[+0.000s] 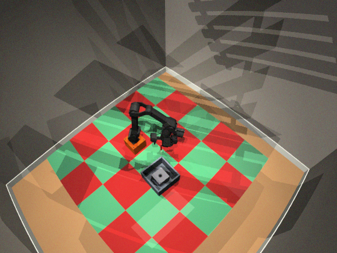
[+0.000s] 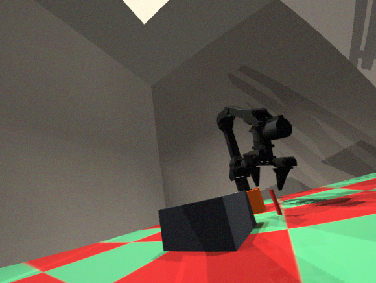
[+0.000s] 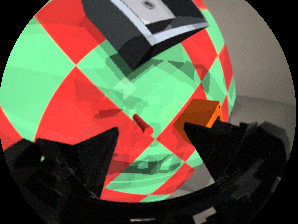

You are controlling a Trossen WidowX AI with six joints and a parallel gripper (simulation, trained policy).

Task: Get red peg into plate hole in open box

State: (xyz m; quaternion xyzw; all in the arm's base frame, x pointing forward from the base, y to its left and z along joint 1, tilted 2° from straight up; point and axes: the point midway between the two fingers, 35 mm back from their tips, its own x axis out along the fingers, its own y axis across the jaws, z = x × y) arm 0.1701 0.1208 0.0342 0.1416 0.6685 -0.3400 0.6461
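Now: the red peg 5 cm below my gripper tip and 1 cm to the left of it. The rest, counted from my gripper tip: dark box 16 cm to the right, 16 cm ahead, 6 cm below.
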